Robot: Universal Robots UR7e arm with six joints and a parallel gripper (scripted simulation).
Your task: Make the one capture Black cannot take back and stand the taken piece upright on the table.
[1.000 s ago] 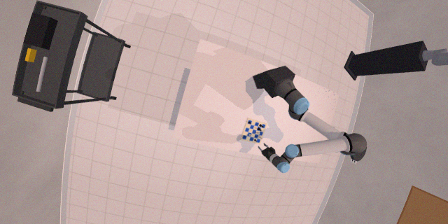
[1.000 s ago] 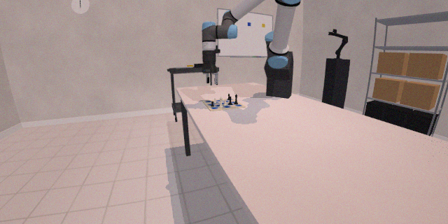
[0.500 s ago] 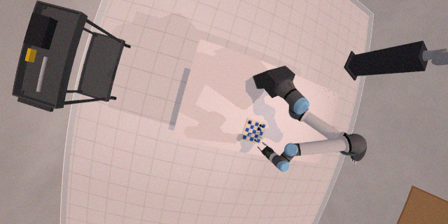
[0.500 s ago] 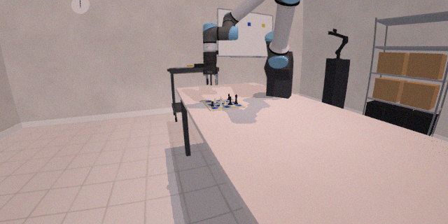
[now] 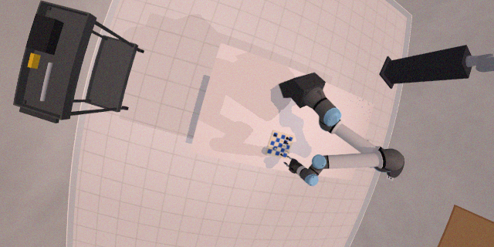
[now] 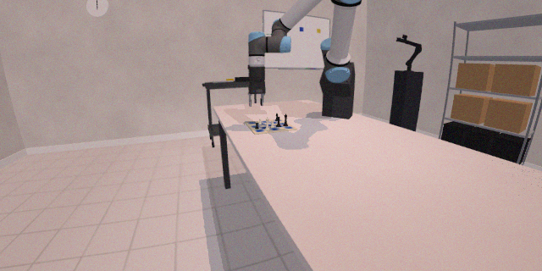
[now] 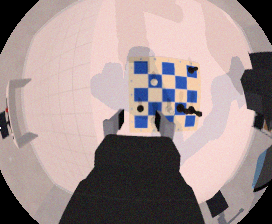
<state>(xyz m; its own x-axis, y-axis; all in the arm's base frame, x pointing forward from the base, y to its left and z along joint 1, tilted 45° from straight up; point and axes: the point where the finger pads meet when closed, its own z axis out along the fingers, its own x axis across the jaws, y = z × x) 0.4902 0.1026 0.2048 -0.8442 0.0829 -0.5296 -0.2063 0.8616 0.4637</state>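
Now: hand 12 cm above the black pawn and 1 cm to the right of it. Also, from my hand: blue-and-cream chessboard (13 cm below, 7 cm behind, 5 cm to the right).
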